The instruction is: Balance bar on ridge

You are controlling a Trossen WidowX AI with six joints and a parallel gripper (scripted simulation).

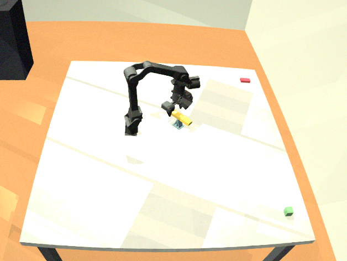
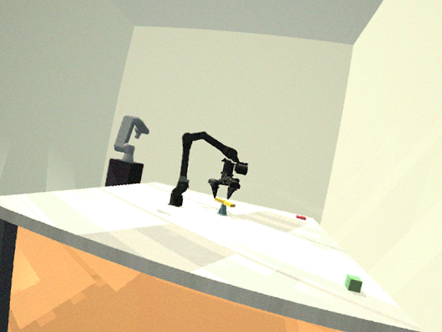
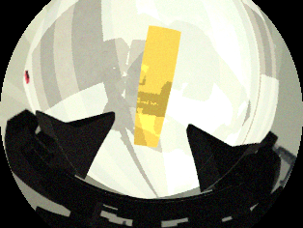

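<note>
Right now my gripper tip is 2 cm short of the yellow bar, 2 cm to the left of it and 1 cm above it. Round my gripper tip: green cube (51 cm ahead, 57 cm to the right, 6 cm below); then small red block (51 cm ahead, 43 cm to the left, 7 cm below).
</note>
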